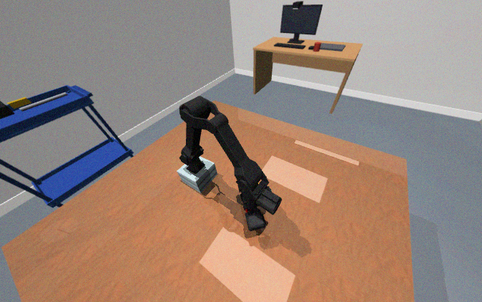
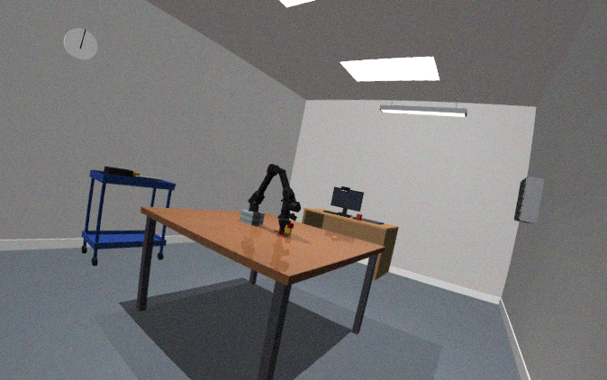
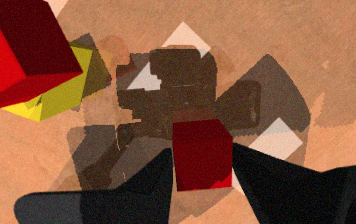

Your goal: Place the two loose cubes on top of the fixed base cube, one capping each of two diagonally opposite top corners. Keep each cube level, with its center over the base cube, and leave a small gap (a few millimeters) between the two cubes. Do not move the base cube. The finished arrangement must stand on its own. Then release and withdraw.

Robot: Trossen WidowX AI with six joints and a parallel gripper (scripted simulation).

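My gripper tip is 20 mm past the yellow cube and 110 mm to the right of it.
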